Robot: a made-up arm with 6 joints.
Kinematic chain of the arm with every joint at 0, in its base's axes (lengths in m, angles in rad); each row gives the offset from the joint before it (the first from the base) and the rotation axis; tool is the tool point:
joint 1: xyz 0 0 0.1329 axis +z
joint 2: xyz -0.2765 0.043 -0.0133 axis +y
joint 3: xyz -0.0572 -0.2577 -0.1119 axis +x
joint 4: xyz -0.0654 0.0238 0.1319 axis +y
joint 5: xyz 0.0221 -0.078 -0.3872 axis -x
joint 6: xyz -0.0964 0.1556 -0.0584 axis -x
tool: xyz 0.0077 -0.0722 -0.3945
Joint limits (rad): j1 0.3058..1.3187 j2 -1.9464..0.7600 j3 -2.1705..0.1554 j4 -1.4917..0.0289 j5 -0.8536..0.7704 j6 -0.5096..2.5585
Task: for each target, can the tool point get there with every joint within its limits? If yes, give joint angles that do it. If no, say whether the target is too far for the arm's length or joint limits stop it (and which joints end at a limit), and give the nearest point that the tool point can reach.
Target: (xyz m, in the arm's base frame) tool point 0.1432 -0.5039 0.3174
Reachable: yes | joints 0.5290 -0.8331 -0.8343 -1.1098 -0.0284 1.4138
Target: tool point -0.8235 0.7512 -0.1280
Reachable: no: joint limits stop it (at a limit: joint 1, joint 3, joint 6) | nearest point -0.6286 0.1104 -0.1342 | short by 0.670 m
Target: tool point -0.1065 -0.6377 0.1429
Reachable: yes | joints 0.8785 -1.2122 -1.9491 -0.2963 0.4382 1.2890
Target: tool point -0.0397 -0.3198 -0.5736
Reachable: yes | joints 0.4845 0.2725 -0.8496 -0.7556 -0.6140 -0.2695
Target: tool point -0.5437 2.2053 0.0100
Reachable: no: too far | nearest point 0.0653 0.5481 0.0799 | short by 1.767 m
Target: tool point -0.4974 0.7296 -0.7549
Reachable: no: joint limits stop it (at a limit: joint 1, joint 3, joint 4, joint 6) | nearest point -0.3251 0.1619 -0.4906 | short by 0.649 m
